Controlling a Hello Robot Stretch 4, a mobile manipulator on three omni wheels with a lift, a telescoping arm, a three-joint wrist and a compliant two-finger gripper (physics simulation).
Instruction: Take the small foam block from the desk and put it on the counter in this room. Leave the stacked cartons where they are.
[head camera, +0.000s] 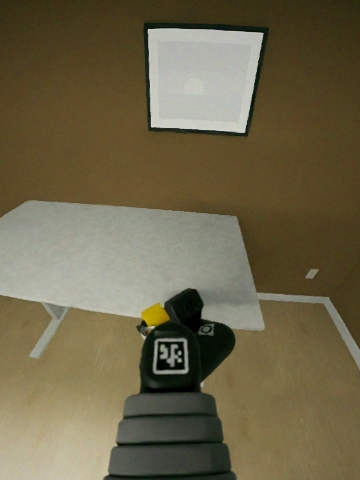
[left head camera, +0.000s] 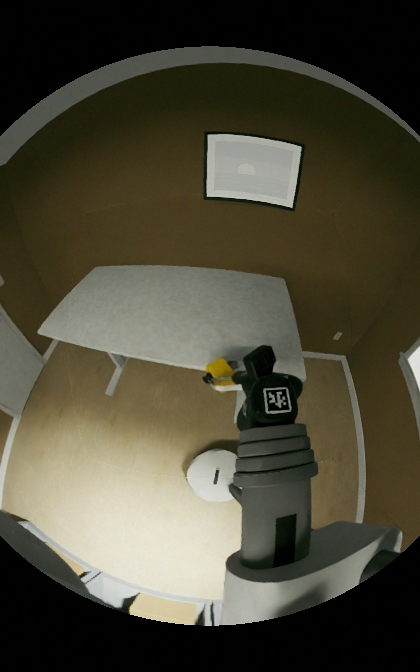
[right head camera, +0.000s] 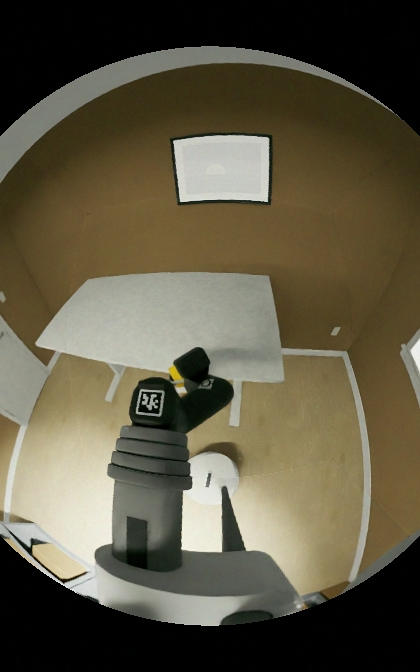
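Pixels of known places: end effector, tool point: (head camera: 154, 318) (left head camera: 216, 370); robot's base, origin of the base link: (left head camera: 215, 474) (right head camera: 210, 477).
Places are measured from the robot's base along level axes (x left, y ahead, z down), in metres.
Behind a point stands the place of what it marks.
Observation:
The small yellow foam block (head camera: 155, 314) {x 0.044, y 0.373, z -1.053 m} (left head camera: 219, 368) {x 0.044, y 0.368, z -1.053 m} (right head camera: 174, 373) {x 0.060, y 0.361, z -1.053 m} is between the fingers of my gripper (left head camera: 220, 372) {x 0.051, y 0.380, z -1.019 m}. The fingers stand against its sides, and the gripper is shut on it. In the head camera and right head camera the wrist hides much of the fingers. The block shows at the front edge of a long pale grey table (head camera: 120, 250) {x 0.253, y 0.789, z -0.923 m} (left head camera: 170, 310) {x 0.278, y 0.762, z -0.923 m} (right head camera: 160, 315) {x 0.220, y 0.769, z -0.923 m}, right of its middle. Its height over the edge is hard to tell. Whether this table is the counter or the desk I cannot tell from these views.
Table legs (head camera: 47, 337) (left head camera: 116, 377) (right head camera: 235, 405) stand under the top. A brown wall with a framed picture (head camera: 205, 80) {x -0.149, y 1.228, z -1.629 m} (left head camera: 252, 170) {x -0.129, y 1.230, z -1.595 m} (right head camera: 222, 169) {x -0.134, y 1.229, z -1.596 m} is behind it. Tan cartons (left head camera: 162, 609) (right head camera: 59, 561) show at the lower edge. A door (left head camera: 15, 370) {x 2.274, y 0.493, z -0.332 m} (right head camera: 17, 375) {x 2.271, y 0.519, z -0.412 m} is at the left.

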